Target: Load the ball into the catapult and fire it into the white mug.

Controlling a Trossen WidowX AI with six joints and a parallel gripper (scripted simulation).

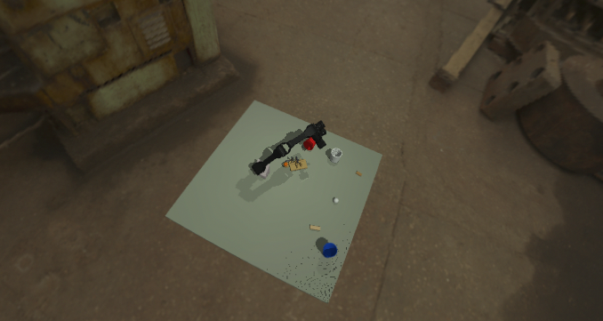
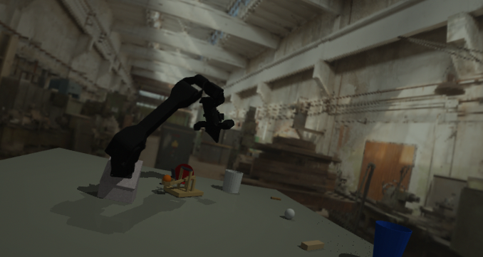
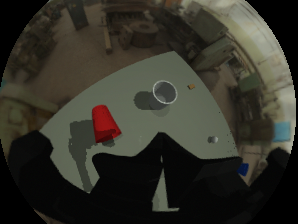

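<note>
Now: the orange ball 210 mm behind my gripper tip, 200 mm to the right of it and 170 mm below it. Also, from my gripper tip: white mug (130 mm ahead, 60 mm to the left, 200 mm below); white ball (270 mm ahead, 300 mm to the right, 210 mm below); catapult (160 mm behind, 150 mm to the right, 180 mm below).
</note>
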